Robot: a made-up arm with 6 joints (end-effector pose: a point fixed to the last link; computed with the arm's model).
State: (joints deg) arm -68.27 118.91 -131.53 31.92 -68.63 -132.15
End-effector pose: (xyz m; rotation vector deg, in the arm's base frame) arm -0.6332 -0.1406 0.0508 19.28 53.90 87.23
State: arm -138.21 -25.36 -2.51 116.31 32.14 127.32
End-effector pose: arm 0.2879 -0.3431 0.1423 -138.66 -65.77 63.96
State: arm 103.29 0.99 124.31 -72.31 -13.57 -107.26
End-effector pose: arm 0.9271 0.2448 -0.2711 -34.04 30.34 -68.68
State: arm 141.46 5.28 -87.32 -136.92 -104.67 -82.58
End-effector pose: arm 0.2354 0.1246 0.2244 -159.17 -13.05 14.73
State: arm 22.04 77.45 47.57 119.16 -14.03 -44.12
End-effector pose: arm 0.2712 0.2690 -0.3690 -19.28 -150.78 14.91
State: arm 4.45 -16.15 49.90 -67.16 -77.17 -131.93
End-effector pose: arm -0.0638 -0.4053 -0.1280 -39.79 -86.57 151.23
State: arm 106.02 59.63 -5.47 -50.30 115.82 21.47
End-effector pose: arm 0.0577 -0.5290 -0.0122 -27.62 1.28 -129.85
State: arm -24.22 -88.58 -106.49 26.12 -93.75 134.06
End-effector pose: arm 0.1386 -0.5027 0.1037 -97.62 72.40 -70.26
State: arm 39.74 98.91 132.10 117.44 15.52 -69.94
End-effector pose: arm 1.0876 -0.2720 -0.1406 -113.12 -92.04 -64.94
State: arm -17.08 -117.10 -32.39 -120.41 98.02 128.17
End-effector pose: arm 0.6672 -0.2233 -0.2032 19.62 72.98 -158.45
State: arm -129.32 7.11 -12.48 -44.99 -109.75 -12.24
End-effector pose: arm -0.1156 0.1065 0.2002 -33.96 -36.05 116.18
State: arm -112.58 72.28 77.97 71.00 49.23 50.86
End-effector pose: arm -0.6599 -0.4457 -0.3876 -116.67 53.27 33.89
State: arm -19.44 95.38 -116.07 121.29 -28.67 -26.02
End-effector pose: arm -0.6896 -0.5177 -0.3453 -144.53 79.24 -15.28
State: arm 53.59 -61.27 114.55 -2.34 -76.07 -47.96
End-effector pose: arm 0.2054 -0.3873 -0.0793 -82.63 -35.54 7.34
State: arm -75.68 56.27 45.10 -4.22 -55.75 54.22
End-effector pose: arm 0.0757 -0.3179 -0.1080 131.36 67.94 100.86
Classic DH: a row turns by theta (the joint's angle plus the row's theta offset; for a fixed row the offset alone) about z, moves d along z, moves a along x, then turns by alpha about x. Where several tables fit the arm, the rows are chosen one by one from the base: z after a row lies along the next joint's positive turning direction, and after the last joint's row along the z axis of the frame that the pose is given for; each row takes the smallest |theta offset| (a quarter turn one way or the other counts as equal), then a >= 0, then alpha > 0; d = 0 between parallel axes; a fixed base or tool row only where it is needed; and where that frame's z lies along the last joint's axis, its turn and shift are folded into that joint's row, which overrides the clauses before.
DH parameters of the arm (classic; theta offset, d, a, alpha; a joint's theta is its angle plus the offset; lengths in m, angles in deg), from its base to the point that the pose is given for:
joint 1: 0 0.085 0.041 90
joint 2: 90 0.373 0.042 -90
joint 3: 0 0.167 -0.012 90
joint 4: 90 -0.489 0.117 90
joint 5: 0 0.019 -0.238 -90
joint 6: 0 -0.258 0.074 90
tool (fixed): 180 0.09 0 0

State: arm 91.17 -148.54 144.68 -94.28 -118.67 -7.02
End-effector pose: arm 0.5704 0.0746 0.1485 -10.76 -159.34 82.02
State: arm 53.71 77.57 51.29 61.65 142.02 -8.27
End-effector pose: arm 0.5385 0.0965 -0.4735 -161.10 -53.71 44.61
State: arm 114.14 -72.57 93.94 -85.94 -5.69 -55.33
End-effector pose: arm 0.7936 -0.3003 -0.0909 -133.43 -29.78 -60.59
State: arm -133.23 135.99 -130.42 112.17 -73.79 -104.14
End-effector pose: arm -0.6095 0.3063 -0.2114 28.09 -33.94 73.93
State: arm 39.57 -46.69 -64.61 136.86 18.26 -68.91
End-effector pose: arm 0.2867 0.2637 0.8386 20.68 -5.30 -10.88
